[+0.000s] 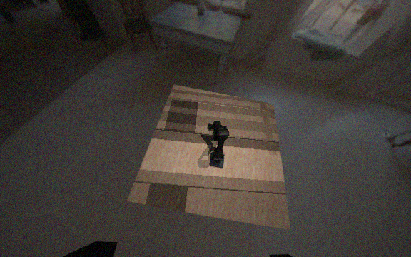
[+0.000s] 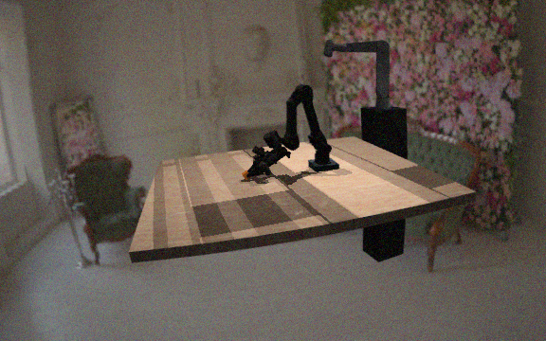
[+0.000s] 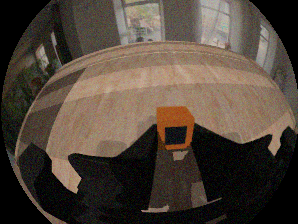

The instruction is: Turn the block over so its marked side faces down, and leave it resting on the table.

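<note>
The orange block lies 10 mm behind my gripper tip.
</note>
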